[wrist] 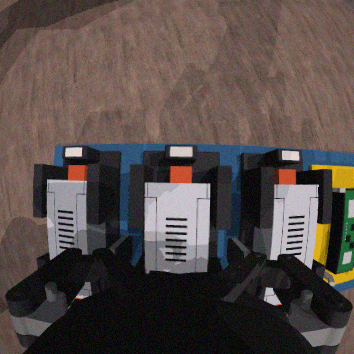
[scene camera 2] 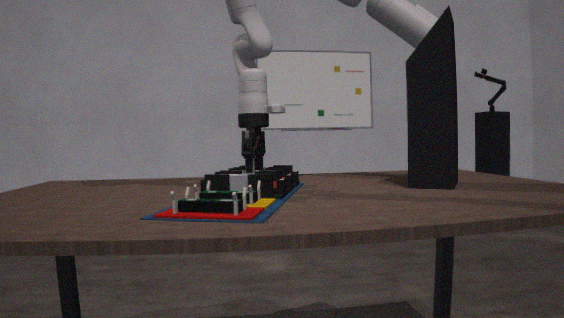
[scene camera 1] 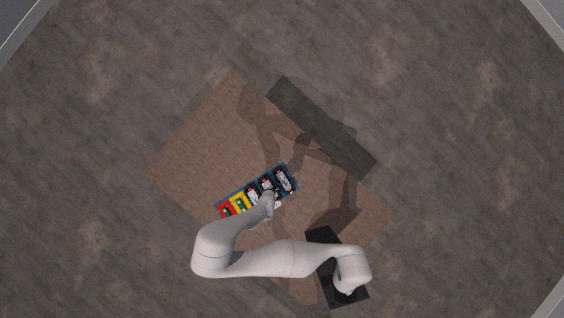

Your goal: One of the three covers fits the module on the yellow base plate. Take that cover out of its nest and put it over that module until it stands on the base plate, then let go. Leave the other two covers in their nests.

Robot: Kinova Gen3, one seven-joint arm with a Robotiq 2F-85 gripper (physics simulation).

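Seen in the pictures: gripper, between the fingertips: (wrist: 179,247) (scene camera 2: 254,173); arm's base, origin of its link: (scene camera 2: 432,40).
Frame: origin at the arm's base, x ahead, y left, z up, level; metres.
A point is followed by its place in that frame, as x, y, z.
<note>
Three grey-white covers with black slots and orange ends sit in black nests: the left one in the wrist view (wrist: 67,215) {0.407, -0.161, -0.334} (scene camera 1: 284,181) {0.427, -0.174, -0.334}, the middle one (wrist: 176,227) {0.450, -0.067, -0.332} (scene camera 1: 266,184) {0.509, -0.093, -0.332}, and the right one (wrist: 295,225) {0.493, 0.034, -0.334} (scene camera 1: 253,196) {0.532, 0.018, -0.334}, nearest the yellow base plate (wrist: 320,245) {0.562, 0.089, -0.378} (scene camera 2: 262,203) {0.495, 0.166, -0.378}. A green-topped module (wrist: 349,230) {0.553, 0.124, -0.358} (scene camera 1: 241,204) {0.564, 0.114, -0.357} stands on that plate. My gripper (wrist: 179,247) {0.470, -0.073, -0.340} (scene camera 2: 253,168) {0.470, -0.073, -0.340} is open and empty, low over the middle nest, with one finger on each side of the middle cover. The fingertips are partly hidden.
A blue board (wrist: 131,162) {0.374, -0.095, -0.382} (scene camera 2: 272,212) {0.491, 0.242, -0.383} carries the nests and plates. A red base plate (scene camera 2: 200,214) {0.615, 0.249, -0.378} with another module (scene camera 2: 207,205) {0.602, 0.237, -0.365} and upright white posts lies at its end, beside the yellow one. Nest walls stand close to both fingers. A black pedestal (scene camera 2: 432,120) {0.059, 0.074, -0.218} stands at the right.
</note>
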